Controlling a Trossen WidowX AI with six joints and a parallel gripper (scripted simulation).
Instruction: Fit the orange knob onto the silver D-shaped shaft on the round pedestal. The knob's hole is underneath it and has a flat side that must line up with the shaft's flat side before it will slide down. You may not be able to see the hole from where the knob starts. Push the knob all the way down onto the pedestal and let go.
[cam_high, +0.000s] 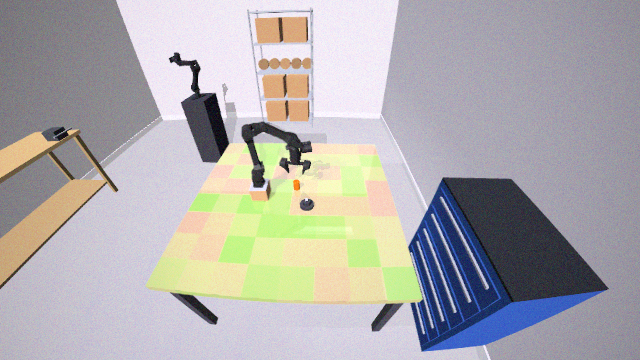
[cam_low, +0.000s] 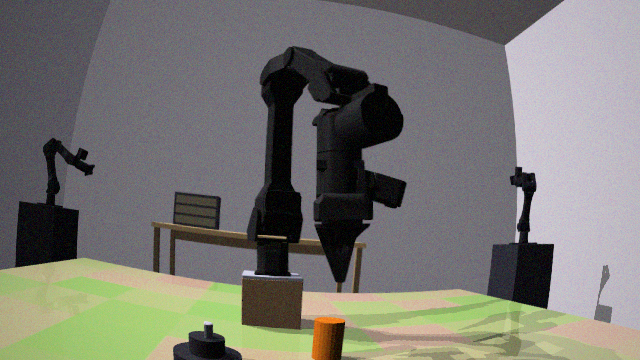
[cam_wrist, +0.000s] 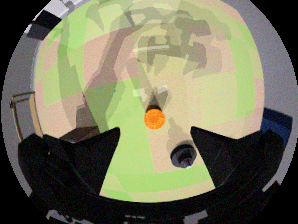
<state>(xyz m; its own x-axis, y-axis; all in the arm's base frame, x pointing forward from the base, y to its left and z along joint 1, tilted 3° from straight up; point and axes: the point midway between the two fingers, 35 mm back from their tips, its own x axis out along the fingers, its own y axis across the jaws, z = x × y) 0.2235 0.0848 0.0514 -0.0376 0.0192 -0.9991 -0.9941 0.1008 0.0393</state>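
Right now the orange knob is 1 cm to the right of my gripper tip and 8 cm below it. Round my gripper tip: round black pedestal (8 cm ahead, 16 cm to the right, 9 cm below).
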